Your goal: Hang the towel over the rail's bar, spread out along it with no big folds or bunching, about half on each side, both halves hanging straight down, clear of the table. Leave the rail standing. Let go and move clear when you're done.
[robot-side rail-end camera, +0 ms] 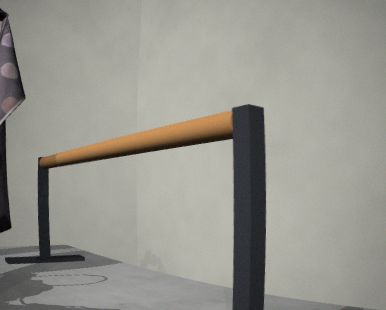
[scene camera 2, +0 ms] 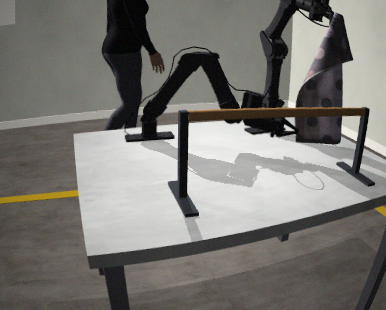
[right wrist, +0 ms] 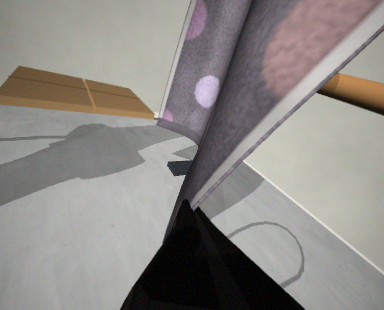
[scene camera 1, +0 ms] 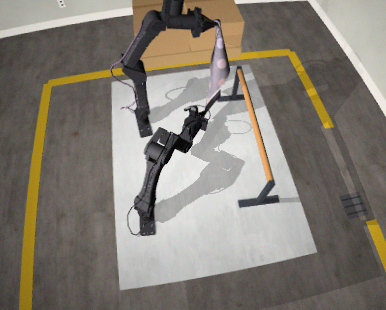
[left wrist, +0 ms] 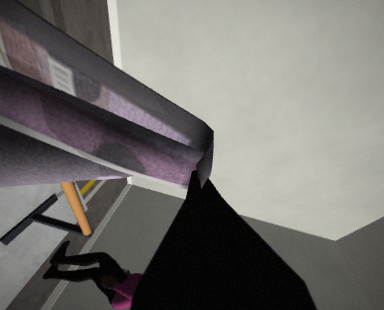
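Note:
The spotted grey-purple towel (scene camera 1: 220,65) (scene camera 2: 320,107) (robot-side rail-end camera: 9,70) (left wrist: 75,110) (right wrist: 220,115) hangs gathered and folded, off the bar, beside the rail's far end in scene camera 1. My left gripper (scene camera 1: 218,23) (scene camera 2: 332,17) (left wrist: 196,176) is shut on its top corner, high above the table. My right gripper (scene camera 1: 206,112) (scene camera 2: 296,132) (right wrist: 186,206) is low and shut on a lower corner; the exact grip is partly hidden. The rail's orange bar (scene camera 1: 256,125) (scene camera 2: 275,112) (robot-side rail-end camera: 145,142) (left wrist: 76,209) (right wrist: 355,91) is bare, and the rail stands upright.
The rail's dark posts (scene camera 2: 183,155) (robot-side rail-end camera: 249,200) stand on flat feet on the white table (scene camera 1: 210,260) (scene camera 2: 125,220). Cardboard boxes (scene camera 1: 180,42) (right wrist: 60,90) are beyond the table's far edge in scene camera 1. A person (scene camera 2: 122,30) stands behind the table in scene camera 2.

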